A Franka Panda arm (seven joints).
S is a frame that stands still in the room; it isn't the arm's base.
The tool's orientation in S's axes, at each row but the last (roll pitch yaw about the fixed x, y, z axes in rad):
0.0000 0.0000 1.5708
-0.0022 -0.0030 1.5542
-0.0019 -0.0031 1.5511
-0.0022 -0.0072 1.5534
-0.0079 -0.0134 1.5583
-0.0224 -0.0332 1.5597
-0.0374 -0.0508 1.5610
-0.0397 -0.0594 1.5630
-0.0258 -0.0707 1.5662
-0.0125 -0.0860 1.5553
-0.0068 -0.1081 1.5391
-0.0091 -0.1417 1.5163
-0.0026 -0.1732 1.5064
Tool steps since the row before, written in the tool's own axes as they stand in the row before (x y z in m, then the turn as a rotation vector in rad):
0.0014 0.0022 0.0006 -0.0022 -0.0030 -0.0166
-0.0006 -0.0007 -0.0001 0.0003 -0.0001 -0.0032
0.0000 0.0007 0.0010 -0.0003 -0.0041 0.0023
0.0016 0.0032 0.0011 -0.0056 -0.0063 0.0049
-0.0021 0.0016 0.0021 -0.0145 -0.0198 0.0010
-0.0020 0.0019 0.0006 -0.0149 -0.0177 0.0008
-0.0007 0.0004 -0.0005 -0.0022 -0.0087 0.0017
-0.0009 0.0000 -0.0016 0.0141 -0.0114 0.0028
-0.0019 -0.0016 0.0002 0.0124 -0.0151 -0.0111
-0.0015 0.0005 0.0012 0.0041 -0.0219 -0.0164
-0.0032 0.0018 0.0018 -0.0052 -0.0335 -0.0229
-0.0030 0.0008 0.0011 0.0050 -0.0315 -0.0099
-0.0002 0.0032 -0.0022 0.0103 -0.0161 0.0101
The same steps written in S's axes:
-0.0022 0.0014 0.0006 0.0030 -0.0022 -0.0166
0.0007 -0.0006 -0.0001 0.0001 0.0003 -0.0032
-0.0007 0.0000 0.0010 0.0041 -0.0004 0.0023
-0.0032 0.0016 0.0011 0.0062 -0.0057 0.0049
-0.0016 -0.0021 0.0021 0.0196 -0.0148 0.0010
-0.0019 -0.0020 0.0005 0.0175 -0.0151 0.0007
-0.0004 -0.0007 -0.0005 0.0086 -0.0024 0.0019
0.0001 -0.0008 -0.0016 0.0114 0.0138 0.0041
0.0016 -0.0019 0.0001 0.0154 0.0131 -0.0098
-0.0005 -0.0016 0.0011 0.0222 0.0051 -0.0157
-0.0019 -0.0033 0.0014 0.0336 -0.0038 -0.0231
-0.0010 -0.0031 0.0007 0.0319 0.0046 -0.0088
-0.0032 0.0004 -0.0022 0.0166 0.0073 0.0118

